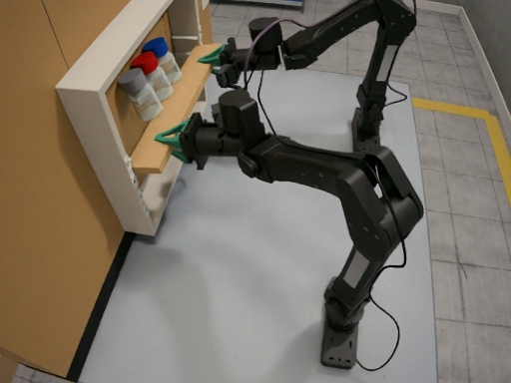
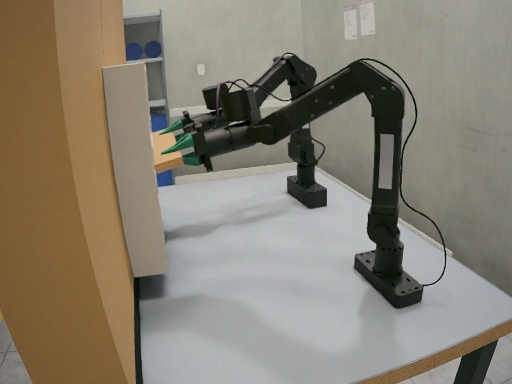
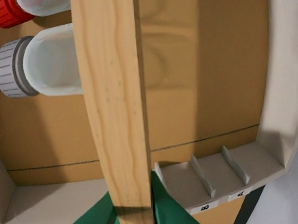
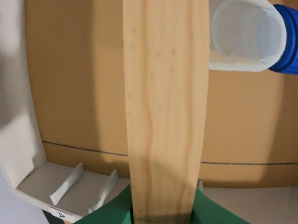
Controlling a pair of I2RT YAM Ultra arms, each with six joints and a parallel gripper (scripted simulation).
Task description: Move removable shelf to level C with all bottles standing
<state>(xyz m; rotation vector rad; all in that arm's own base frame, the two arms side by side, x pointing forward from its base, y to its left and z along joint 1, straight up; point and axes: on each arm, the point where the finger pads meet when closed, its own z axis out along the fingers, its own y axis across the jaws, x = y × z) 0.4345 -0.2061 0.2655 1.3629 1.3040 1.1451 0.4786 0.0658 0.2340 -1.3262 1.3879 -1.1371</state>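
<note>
My left gripper is now 80 mm to the left of the grey-capped bottle, 70 mm short of it and 40 mm below it. Also, from my left hand: wooden shelf 150 mm to the right, 10 mm ahead; red-capped bottle 140 mm to the right, 70 mm ahead, 40 mm above; white wall rack 140 mm to the right, 80 mm ahead, 10 mm below.
Right now the blue-capped bottle is 90 mm to the left of my right hand, 60 mm ahead of it and 50 mm above it. Also, from my right hand: wooden shelf 150 mm to the left; then red-capped bottle 150 mm to the left, 50 mm ahead, 50 mm above; then white wall rack 150 mm to the left, 60 mm ahead.
</note>
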